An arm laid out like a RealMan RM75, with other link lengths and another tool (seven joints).
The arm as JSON. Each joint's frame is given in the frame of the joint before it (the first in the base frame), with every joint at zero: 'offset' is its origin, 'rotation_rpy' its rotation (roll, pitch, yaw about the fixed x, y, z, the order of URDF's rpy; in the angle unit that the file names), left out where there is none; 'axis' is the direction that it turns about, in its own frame. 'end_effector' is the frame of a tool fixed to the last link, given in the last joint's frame.
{
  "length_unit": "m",
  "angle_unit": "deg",
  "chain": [
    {
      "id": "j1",
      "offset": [
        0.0,
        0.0,
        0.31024
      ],
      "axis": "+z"
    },
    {
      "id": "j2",
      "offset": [
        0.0,
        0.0,
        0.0
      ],
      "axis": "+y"
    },
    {
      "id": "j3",
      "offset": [
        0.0,
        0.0,
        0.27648
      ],
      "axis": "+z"
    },
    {
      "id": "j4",
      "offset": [
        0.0,
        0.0,
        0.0
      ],
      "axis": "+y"
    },
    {
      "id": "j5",
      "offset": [
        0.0,
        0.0,
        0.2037
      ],
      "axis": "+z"
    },
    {
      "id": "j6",
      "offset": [
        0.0,
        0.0,
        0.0
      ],
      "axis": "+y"
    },
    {
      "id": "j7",
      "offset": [
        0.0,
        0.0,
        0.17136
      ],
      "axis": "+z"
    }
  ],
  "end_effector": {
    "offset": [
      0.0,
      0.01,
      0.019
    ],
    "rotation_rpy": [
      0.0,
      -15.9,
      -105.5
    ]
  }
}
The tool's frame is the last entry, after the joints.
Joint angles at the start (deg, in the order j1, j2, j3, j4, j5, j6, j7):
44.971 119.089 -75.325 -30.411 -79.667 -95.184 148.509
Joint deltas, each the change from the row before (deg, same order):
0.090 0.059 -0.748 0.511 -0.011 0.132 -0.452
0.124 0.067 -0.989 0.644 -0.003 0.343 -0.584
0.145 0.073 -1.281 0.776 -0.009 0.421 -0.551
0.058 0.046 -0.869 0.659 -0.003 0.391 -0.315
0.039 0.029 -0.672 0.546 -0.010 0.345 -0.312
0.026 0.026 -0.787 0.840 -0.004 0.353 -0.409
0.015 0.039 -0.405 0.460 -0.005 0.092 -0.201
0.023 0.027 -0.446 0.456 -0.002 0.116 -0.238
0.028 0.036 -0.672 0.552 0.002 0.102 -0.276
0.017 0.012 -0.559 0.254 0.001 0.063 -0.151
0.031 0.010 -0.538 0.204 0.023 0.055 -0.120
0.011 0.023 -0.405 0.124 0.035 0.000 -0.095
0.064 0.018 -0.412 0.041 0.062 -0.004 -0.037
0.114 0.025 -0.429 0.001 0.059 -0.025 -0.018
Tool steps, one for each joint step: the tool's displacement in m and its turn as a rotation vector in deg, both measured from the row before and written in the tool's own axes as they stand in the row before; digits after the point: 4 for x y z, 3 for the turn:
0.0026 0.0030 0.0011 -0.553 0.234 0.292
0.0036 0.0035 0.0013 -0.633 0.439 0.326
0.0045 0.0046 0.0016 -0.805 0.579 0.568
0.0037 0.0033 0.0006 -0.376 0.501 0.555
0.0031 0.0026 0.0003 -0.273 0.443 0.388
0.0039 0.0036 0.0000 -0.262 0.514 0.604
0.0019 0.0022 0.0002 -0.185 0.181 0.368
0.0020 0.0022 0.0002 -0.223 0.221 0.330
0.0025 0.0032 0.0004 -0.407 0.269 0.466
0.0015 0.0022 0.0004 -0.409 0.206 0.279
0.0013 0.0020 0.0005 -0.403 0.177 0.242
0.0008 0.0015 0.0005 -0.322 0.074 0.165
0.0004 0.0011 0.0008 -0.372 0.049 0.110
0.0002 0.0009 0.0011 -0.455 0.026 0.076

